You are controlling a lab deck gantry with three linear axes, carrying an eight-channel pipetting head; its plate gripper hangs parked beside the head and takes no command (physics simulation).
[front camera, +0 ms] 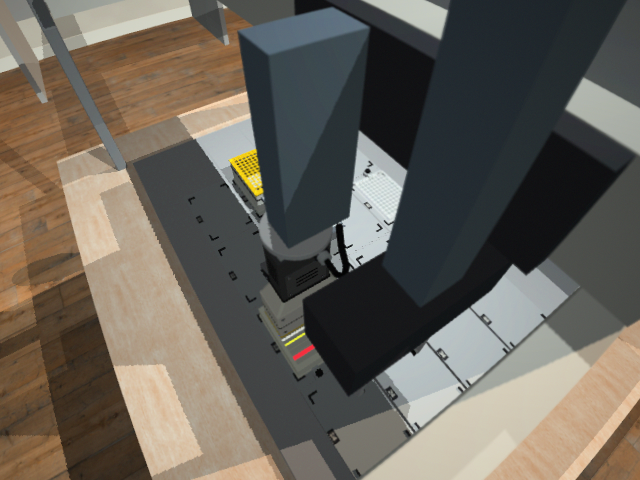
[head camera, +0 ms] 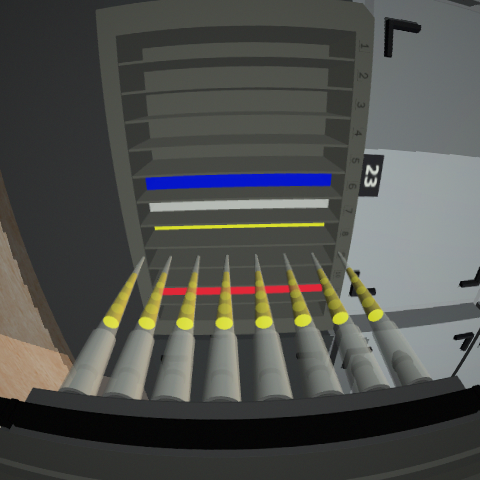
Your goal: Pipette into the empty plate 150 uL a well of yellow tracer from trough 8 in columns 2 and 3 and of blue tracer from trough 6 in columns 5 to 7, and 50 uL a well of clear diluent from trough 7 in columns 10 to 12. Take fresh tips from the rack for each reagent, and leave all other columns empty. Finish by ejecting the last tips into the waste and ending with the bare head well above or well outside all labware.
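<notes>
The pipetting head [front camera: 297, 276] is low over the trough reservoir [front camera: 308, 363] [head camera: 109, 65]. In the head view its eight tips [head camera: 226, 300] hold yellow liquid, and their ends appear above the reservoir, in line with the area just below trough 8. Yellow tracer [head camera: 240, 227] is a thin strip in trough 8, pale diluent [head camera: 240, 205] is in trough 7, and blue tracer [head camera: 239, 181] is in trough 6. The plate [front camera: 379, 193] is partly hidden; its wells are too small to read. The yellow tip rack [front camera: 245, 167] is partly hidden. The parked plate gripper's fingers are hidden; their opening cannot be told.
A black block [front camera: 372, 325] on a blue-grey column stands beside the head and covers part of the deck. Another blue-grey column [front camera: 310, 113] rises above the head. Red liquid [front camera: 303, 352] [head camera: 242, 290] is in another trough. The waste does not show.
</notes>
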